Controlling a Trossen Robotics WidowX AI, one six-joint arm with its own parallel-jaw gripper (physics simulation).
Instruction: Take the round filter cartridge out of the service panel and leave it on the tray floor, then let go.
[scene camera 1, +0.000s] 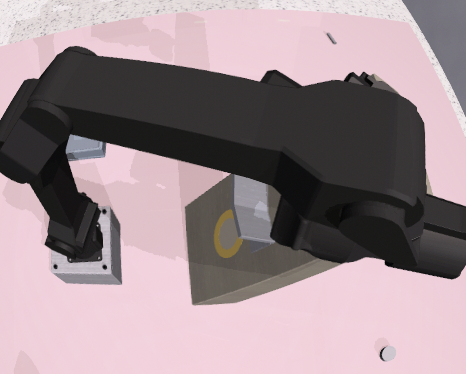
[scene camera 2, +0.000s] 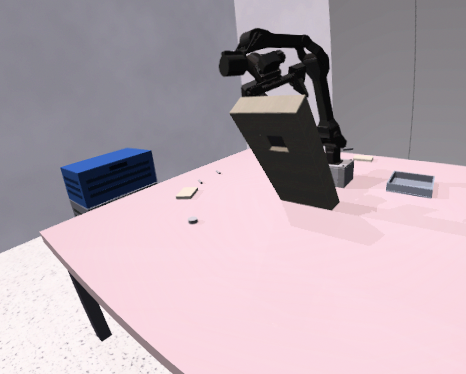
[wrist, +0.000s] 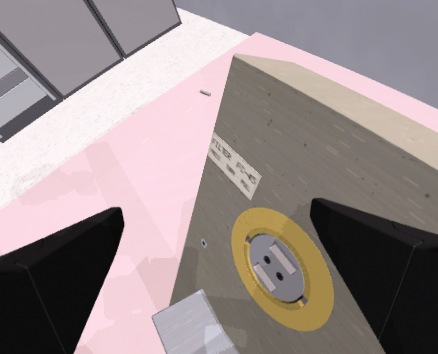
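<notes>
The service panel (scene camera 1: 210, 280) (scene camera 2: 300, 165) (wrist: 280, 140) stands tilted on the pink table. The round grey filter cartridge (wrist: 273, 268) sits inside the gold ring (scene camera 1: 219, 237) (wrist: 322, 300) on its face, with two raised bars and two dark holes. My gripper (wrist: 218, 211) is open and empty in the wrist view. Its right finger overlaps the panel beside the ring, its left finger shows over the table, and the cartridge appears between them, lower and nearer the right finger. The fingers cannot be made out in the scene views. The blue-grey tray (scene camera 1: 85, 155) (scene camera 2: 410, 190) is on the table, partly hidden by the arm in scene camera 1.
A bent metal flap (scene camera 1: 250, 210) (wrist: 192, 325) stands out beside the ring. The arm's base (scene camera 1: 114, 250) (scene camera 2: 348, 172) is between panel and tray. A small round piece (scene camera 1: 388, 353) (scene camera 2: 193, 220), a pin (scene camera 1: 331, 38) (wrist: 205, 92) and a beige block (scene camera 2: 187, 193) lie on the table.
</notes>
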